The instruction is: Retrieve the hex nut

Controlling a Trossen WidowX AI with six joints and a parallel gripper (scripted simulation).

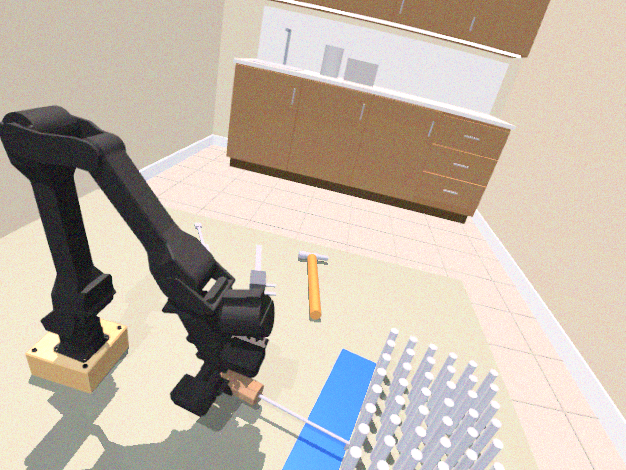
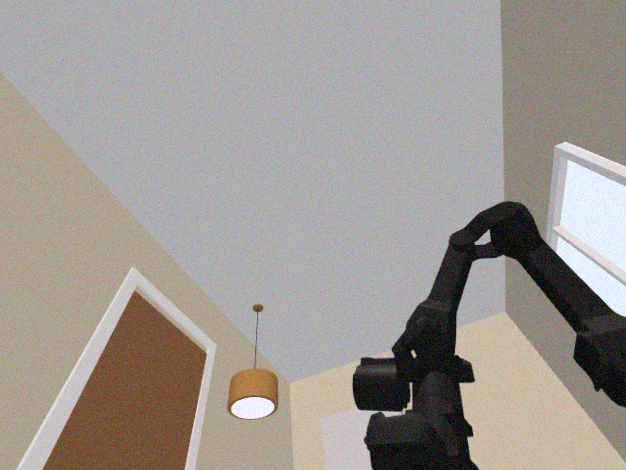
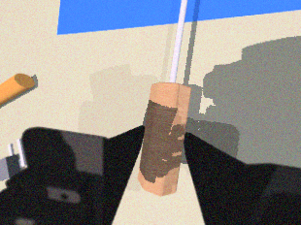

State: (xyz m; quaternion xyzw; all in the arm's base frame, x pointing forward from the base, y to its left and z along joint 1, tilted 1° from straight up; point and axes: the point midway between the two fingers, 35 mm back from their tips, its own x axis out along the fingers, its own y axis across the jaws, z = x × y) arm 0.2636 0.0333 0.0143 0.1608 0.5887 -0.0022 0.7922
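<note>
Now: gripper tip 180 mm short of the blue taped strip, 40 mm above it and 10 mm to the right of it. Also, from my gripper tip: hex nut: 320 mm ahead, 70 mm to the right, 30 mm below; wooden-handled hook tool: 100 mm ahead, 20 mm to the right; small wrench: 470 mm to the left, 310 mm behind, 30 mm below.
</note>
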